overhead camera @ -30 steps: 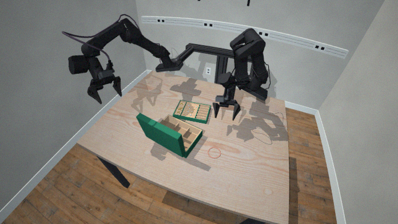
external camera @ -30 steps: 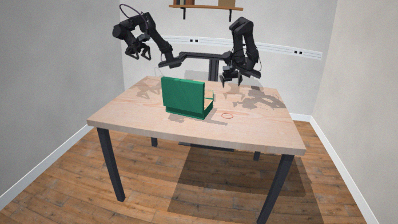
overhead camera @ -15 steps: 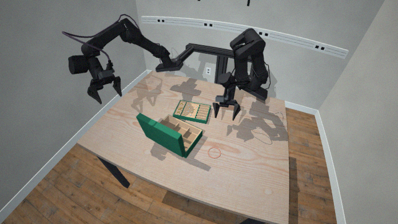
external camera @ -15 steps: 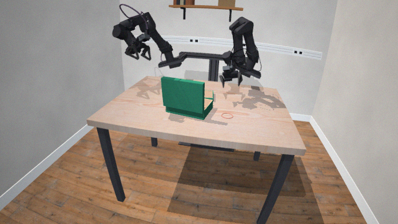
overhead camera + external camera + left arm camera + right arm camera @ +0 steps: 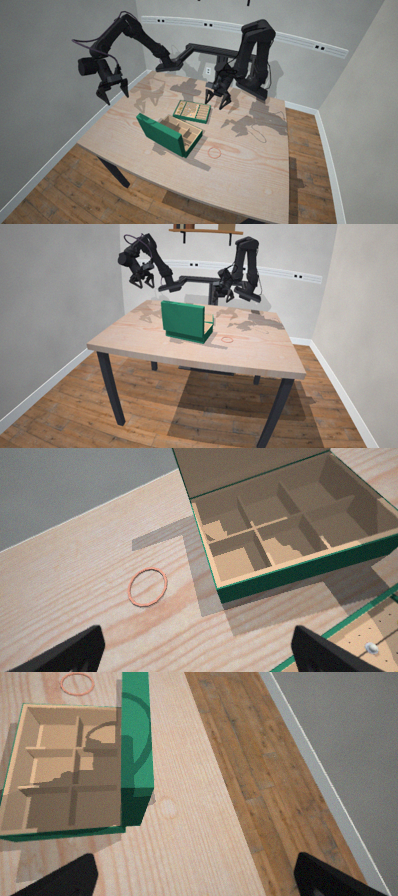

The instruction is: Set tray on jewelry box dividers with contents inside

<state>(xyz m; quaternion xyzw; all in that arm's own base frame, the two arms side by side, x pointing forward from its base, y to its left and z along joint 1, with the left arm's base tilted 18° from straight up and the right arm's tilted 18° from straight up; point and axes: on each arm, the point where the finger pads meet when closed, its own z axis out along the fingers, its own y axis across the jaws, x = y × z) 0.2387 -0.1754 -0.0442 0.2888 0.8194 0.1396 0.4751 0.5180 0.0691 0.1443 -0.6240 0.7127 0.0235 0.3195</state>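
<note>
My right gripper is now 35 cm past the green-rimmed tray, 29 cm above it and 19 cm to the right of it. Also, from my right hand: green jewelry box: 20 cm to the left, 19 cm below, 11 cm behind.
</note>
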